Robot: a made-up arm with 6 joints. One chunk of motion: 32 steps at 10 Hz.
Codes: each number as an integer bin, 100 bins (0 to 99) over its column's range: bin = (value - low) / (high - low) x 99, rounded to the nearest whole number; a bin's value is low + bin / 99 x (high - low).
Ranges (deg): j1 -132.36..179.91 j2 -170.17..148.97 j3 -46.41..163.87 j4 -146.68..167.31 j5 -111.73..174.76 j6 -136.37..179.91
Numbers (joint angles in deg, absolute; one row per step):
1: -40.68 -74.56 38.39 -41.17 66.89 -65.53
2: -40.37 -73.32 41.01 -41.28 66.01 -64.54
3: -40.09 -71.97 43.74 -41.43 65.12 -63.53
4: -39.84 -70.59 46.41 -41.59 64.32 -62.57
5: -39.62 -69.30 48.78 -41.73 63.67 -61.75
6: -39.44 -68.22 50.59 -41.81 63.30 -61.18
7: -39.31 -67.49 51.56 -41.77 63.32 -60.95
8: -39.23 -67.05 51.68 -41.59 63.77 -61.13
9: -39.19 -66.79 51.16 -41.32 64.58 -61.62
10: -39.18 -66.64 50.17 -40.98 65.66 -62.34
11: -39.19 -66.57 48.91 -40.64 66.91 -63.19
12: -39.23 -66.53 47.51 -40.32 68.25 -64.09
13: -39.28 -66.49 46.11 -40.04 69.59 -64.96
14: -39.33 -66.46 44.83 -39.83 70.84 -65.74
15: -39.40 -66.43 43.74 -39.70 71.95 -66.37
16: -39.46 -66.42 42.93 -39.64 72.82 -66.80
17: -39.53 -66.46 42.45 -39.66 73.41 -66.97
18: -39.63 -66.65 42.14 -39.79 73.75 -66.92
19: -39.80 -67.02 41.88 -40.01 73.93 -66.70
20: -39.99 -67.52 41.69 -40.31 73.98 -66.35
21: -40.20 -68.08 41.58 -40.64 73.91 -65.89
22: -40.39 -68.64 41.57 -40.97 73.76 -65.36
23: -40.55 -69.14 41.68 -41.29 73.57 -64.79
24: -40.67 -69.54 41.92 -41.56 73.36 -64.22
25: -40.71 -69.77 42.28 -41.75 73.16 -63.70
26: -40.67 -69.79 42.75 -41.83 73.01 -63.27
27: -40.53 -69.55 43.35 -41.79 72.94 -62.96
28: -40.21 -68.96 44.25 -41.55 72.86 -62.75
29: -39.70 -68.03 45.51 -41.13 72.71 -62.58
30: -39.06 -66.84 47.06 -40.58 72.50 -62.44
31: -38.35 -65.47 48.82 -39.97 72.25 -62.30
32: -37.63 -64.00 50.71 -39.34 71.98 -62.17
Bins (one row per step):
1: 29 30 40 33 62 22
2: 29 30 41 33 61 22
3: 29 30 42 33 61 23
4: 29 31 44 33 61 23
5: 29 31 45 33 61 23
6: 29 32 46 33 60 24
7: 29 32 46 33 60 24
8: 30 32 46 33 61 24
9: 30 32 46 33 61 23
10: 30 32 45 33 61 23
11: 30 32 45 33 62 23
12: 30 32 44 34 62 23
13: 30 32 44 34 63 22
14: 29 32 43 34 63 22
15: 29 32 42 34 63 22
16: 29 32 42 34 64 22
17: 29 32 42 34 64 22
18: 29 32 42 34 64 22
19: 29 32 42 34 64 22
20: 29 32 41 34 64 22
21: 29 32 41 33 64 22
22: 29 31 41 33 64 22
23: 29 31 41 33 64 22
24: 29 31 42 33 64 23
25: 29 31 42 33 64 23
26: 29 31 42 33 64 23
27: 29 31 42 33 64 23
28: 29 31 43 33 64 23
29: 29 32 43 33 64 23
30: 30 32 44 33 64 23
31: 30 32 45 34 64 23
32: 30 33 46 34 63 23

